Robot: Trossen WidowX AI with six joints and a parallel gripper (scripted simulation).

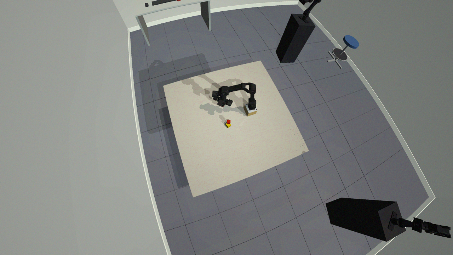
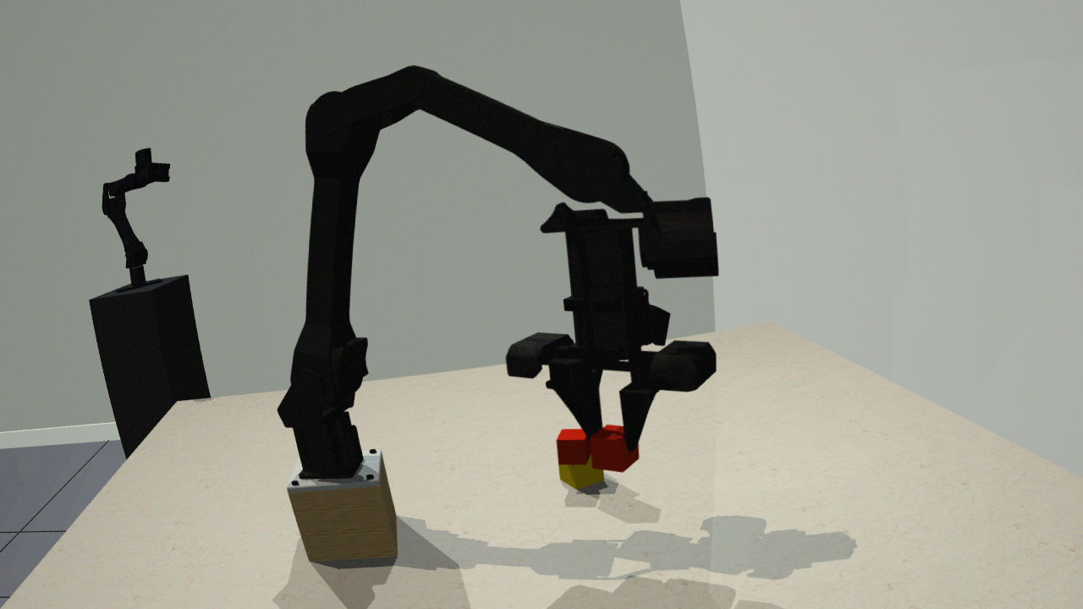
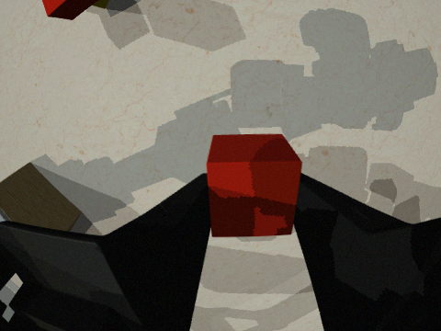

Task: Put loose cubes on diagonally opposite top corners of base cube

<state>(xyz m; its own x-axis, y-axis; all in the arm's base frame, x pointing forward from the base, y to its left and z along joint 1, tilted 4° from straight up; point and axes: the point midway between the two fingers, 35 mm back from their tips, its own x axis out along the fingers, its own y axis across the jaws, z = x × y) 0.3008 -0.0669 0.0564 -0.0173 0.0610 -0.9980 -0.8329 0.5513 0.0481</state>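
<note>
My gripper tip is 200 mm to the right of the yellow cube, 100 mm above it and 30 mm past it.
</note>
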